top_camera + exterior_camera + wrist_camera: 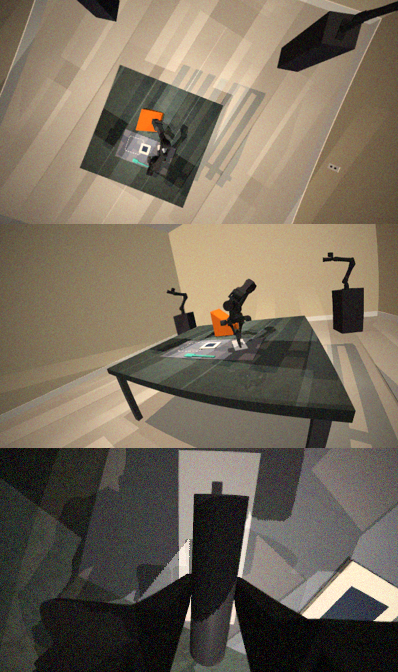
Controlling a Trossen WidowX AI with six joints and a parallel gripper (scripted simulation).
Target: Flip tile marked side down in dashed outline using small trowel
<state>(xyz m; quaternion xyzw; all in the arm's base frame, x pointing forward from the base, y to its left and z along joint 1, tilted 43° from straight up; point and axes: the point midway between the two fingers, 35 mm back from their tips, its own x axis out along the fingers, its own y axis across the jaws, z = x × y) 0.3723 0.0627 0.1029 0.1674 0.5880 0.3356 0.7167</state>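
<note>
The grey trowel is 3 cm below my gripper tip, 2 cm behind it and 1 cm to the right of it. Also, from my gripper tip: grey mat (19 cm to the right, 9 cm below, 2 cm ahead); then tile (20 cm to the right, 6 cm below, 2 cm behind); then teal trowel (23 cm to the right, 15 cm ahead, 6 cm below).
</note>
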